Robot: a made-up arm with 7 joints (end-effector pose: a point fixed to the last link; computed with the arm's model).
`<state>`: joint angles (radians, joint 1 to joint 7).
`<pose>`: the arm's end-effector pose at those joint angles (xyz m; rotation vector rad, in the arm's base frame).
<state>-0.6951 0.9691 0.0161 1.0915 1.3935 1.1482 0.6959</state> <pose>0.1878 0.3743 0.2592 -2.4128 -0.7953 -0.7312</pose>
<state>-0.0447 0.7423 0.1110 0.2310 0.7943 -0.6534 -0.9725</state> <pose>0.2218 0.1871 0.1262 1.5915 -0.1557 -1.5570</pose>
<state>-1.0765 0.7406 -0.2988 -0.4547 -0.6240 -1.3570 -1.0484</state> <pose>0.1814 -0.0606 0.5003 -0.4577 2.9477 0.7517</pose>
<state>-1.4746 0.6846 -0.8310 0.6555 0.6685 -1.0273 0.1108</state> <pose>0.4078 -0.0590 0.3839 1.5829 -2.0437 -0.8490</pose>
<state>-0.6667 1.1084 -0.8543 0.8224 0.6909 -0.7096 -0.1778</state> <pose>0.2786 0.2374 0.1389 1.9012 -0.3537 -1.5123</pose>
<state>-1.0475 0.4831 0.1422 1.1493 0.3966 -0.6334 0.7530</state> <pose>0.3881 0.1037 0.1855 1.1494 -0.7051 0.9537</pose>
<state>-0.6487 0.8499 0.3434 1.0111 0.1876 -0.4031 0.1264</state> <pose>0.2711 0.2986 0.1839 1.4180 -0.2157 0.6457</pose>
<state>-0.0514 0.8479 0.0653 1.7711 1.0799 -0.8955 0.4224</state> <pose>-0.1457 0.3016 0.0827 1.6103 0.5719 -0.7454</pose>
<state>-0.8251 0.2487 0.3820 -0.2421 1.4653 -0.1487 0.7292</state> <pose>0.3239 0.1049 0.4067 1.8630 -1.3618 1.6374</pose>
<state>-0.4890 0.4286 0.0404 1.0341 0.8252 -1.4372 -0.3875</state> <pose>0.2105 0.0985 0.0516 1.0484 -1.0395 -1.0720</pose>
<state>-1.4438 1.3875 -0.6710 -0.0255 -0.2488 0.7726 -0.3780</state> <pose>0.3640 0.0819 0.5203 1.7029 -0.2874 -0.0537</pose>
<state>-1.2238 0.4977 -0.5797 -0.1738 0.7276 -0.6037 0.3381</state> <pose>0.2949 -0.1768 0.4390 0.9577 -2.4784 0.0224</pose>
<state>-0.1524 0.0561 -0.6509 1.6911 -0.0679 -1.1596 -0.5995</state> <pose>-0.0371 0.0135 -0.0604 0.3378 0.0478 -1.0855</pose>
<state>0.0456 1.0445 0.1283 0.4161 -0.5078 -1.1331 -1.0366</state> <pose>0.1957 0.2446 0.2156 1.1753 -0.8823 -0.8721</pose>
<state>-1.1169 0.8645 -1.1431 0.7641 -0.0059 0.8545 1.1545</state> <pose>0.3748 0.1507 0.1839 2.6436 -0.2013 0.9172</pose>
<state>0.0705 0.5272 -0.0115 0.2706 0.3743 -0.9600 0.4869</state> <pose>0.1513 0.1078 0.0627 1.1180 -0.8913 0.2081</pose>
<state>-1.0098 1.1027 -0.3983 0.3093 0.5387 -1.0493 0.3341</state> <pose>0.3609 0.0854 0.3717 1.5635 -1.9756 -0.3203</pose>
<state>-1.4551 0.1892 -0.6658 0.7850 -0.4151 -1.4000 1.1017</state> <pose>0.3324 -0.1964 0.4020 -0.5678 -1.3143 0.7410</pose>
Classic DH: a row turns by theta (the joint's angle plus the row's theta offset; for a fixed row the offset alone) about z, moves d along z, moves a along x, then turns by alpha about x. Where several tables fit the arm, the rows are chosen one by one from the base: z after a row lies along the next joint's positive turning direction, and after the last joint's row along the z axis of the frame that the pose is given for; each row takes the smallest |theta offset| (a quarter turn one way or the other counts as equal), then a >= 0, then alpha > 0; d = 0 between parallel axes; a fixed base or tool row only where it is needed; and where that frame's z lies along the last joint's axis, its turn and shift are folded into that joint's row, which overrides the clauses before.
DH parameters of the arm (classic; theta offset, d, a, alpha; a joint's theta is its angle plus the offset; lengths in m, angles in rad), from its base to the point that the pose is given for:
base (fixed): -0.071 0.3946 -0.0251 -1.3004
joint 1: -1.3111 -0.0063 -0.029 -1.5708
joint 2: 1.2915 0.021 0.0202 1.5708
joint 3: 1.5708 -0.1756 0.0079 -1.5708
joint 4: 1.5708 0.0382 0.0197 1.5708
joint 5: 0 0.2124 0.0236 -1.5708
joint 6: -1.5708 -0.0387 0.0819 1.5708
joint 7: -0.414 -0.001 -0.0134 0.6473
tool (fixed): 0.6546 -0.0042 0 0

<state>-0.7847 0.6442 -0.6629 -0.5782 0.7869 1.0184 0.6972</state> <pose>0.3093 -0.0932 0.3402 1.6666 -1.0001 1.0170</pose>
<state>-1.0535 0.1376 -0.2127 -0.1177 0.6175 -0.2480 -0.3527</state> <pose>0.3323 -0.1361 0.4484 1.1914 -1.6941 -0.1906</pose>
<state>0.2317 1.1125 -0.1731 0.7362 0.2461 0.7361 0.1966</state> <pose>-0.0141 0.3828 0.1218 2.2222 1.4897 -0.1248</pose>
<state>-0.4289 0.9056 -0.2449 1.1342 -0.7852 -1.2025 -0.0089</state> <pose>0.2163 0.2703 0.1507 1.0825 -0.7075 0.6159</pose>
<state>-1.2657 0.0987 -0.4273 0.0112 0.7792 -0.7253 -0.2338</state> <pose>0.2802 -0.2200 0.4661 1.1183 -2.4335 -0.3586</pose>
